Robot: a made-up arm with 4 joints.
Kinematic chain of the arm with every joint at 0, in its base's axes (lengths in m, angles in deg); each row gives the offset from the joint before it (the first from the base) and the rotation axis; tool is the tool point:
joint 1: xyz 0 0 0.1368 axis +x
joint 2: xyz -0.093 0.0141 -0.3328 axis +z
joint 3: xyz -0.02 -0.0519 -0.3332 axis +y
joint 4: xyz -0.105 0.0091 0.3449 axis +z
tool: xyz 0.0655 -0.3 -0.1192
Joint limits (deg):
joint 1: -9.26..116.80
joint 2: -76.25..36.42
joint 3: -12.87..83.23
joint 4: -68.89..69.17
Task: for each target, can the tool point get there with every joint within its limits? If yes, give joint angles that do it. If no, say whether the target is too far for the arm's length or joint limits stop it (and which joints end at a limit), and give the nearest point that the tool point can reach.
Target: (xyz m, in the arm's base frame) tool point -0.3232 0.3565 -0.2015
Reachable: yes | joints 76.93 -41.34 26.77 -9.60
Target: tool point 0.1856 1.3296 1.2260
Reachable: no: too far | nearest point 0.1425 0.7116 0.5838 | short by 0.892 m
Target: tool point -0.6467 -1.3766 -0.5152
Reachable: no: too far | nearest point -0.3071 -0.4867 -0.3172 | short by 0.973 m
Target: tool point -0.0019 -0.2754 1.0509
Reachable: no: joint limits stop it (at a limit: joint 1, joint 2, joint 4) | nearest point -0.3911 0.2495 0.6445 | short by 0.770 m
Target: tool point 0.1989 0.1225 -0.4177
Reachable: yes | joints 22.26 21.62 33.00 44.57
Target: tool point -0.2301 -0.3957 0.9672
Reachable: no: joint limits stop it (at a limit: joint 1, joint 2, joint 4) | nearest point -0.3857 0.2281 0.6089 | short by 0.736 m
